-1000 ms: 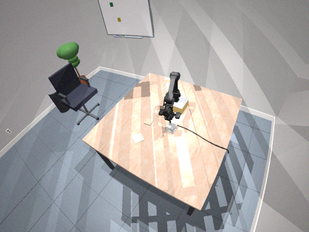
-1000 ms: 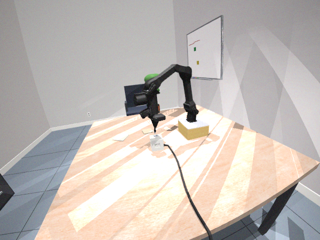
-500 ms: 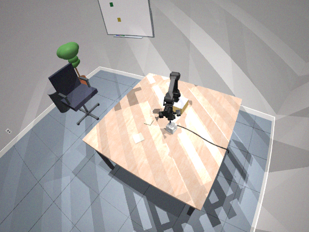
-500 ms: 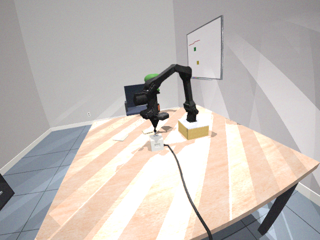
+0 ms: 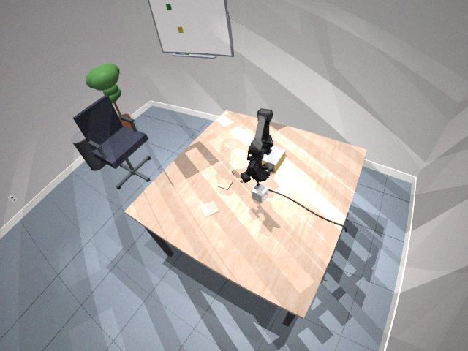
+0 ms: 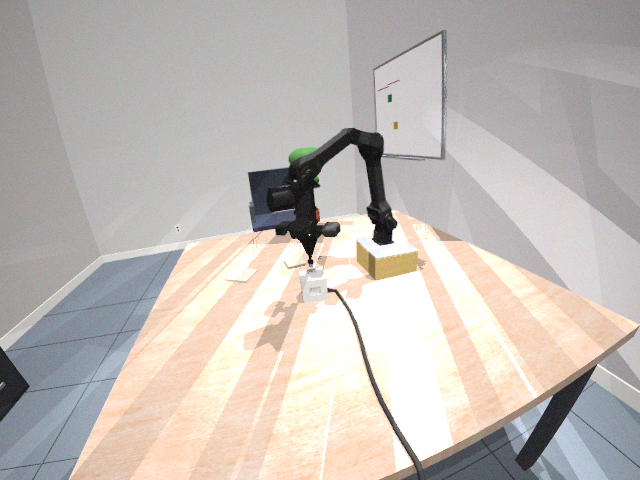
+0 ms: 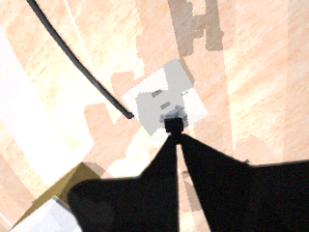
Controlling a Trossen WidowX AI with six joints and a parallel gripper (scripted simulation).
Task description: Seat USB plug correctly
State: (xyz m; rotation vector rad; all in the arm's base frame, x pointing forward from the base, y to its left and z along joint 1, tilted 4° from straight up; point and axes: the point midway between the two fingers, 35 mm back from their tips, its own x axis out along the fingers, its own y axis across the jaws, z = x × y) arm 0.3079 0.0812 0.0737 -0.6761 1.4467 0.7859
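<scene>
My gripper tip is 20 mm above the black USB plug.
</scene>
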